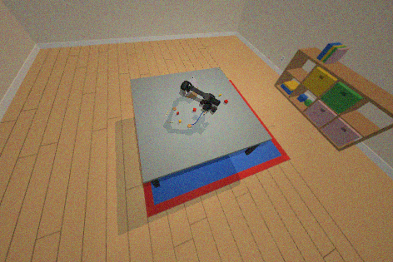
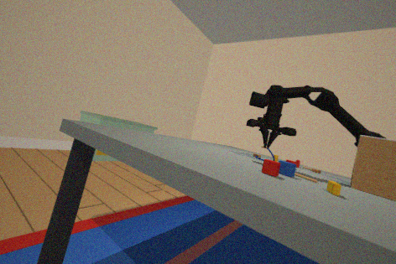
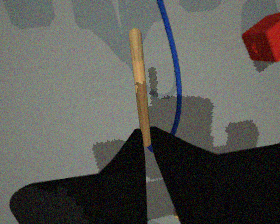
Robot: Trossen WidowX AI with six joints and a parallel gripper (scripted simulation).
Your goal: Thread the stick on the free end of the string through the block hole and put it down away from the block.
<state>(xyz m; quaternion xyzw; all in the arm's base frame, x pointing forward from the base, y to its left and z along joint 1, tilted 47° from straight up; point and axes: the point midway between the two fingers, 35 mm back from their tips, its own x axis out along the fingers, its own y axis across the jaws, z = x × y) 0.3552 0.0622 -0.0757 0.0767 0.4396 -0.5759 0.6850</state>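
My gripper tip is now 8 cm past the red cube, 11 cm to the left of it and 4 cm above it. The rest, counted from my gripper tip: yellow block: 23 cm behind, 28 cm to the left, 5 cm below; round button: 10 cm ahead, 24 cm to the right, 5 cm below; blue cube: 12 cm behind, 21 cm to the left, 4 cm below.
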